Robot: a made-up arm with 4 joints.
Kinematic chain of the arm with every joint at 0, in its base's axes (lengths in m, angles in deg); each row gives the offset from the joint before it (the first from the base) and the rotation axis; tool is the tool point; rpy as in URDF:
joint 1: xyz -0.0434 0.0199 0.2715 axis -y
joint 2: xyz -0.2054 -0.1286 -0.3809 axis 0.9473 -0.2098 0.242
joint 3: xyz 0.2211 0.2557 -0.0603 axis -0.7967 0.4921 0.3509
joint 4: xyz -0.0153 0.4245 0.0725 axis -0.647 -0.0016 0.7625
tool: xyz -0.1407 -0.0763 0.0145 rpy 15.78 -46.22 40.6
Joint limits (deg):
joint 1: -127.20..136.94
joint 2: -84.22..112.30
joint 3: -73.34..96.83
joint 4: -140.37..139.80
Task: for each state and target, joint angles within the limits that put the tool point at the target. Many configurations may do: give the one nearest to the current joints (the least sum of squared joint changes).
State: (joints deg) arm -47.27 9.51 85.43 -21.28
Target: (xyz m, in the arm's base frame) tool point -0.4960 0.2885 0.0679
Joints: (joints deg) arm -11.74 37.03 96.83 -2.36
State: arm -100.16 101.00 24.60 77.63
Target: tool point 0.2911 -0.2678 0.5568
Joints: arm -109.38 109.13 33.33 87.49
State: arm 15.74 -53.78 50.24 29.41
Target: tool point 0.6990 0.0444 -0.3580
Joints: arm 60.24 -69.66 31.65 -6.65
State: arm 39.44 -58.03 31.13 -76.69
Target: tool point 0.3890 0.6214 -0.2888
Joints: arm 45.18 -20.29 18.93 -111.72
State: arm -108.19 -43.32 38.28 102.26
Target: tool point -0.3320 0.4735 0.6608
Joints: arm -127.20 3.08 59.26 69.30
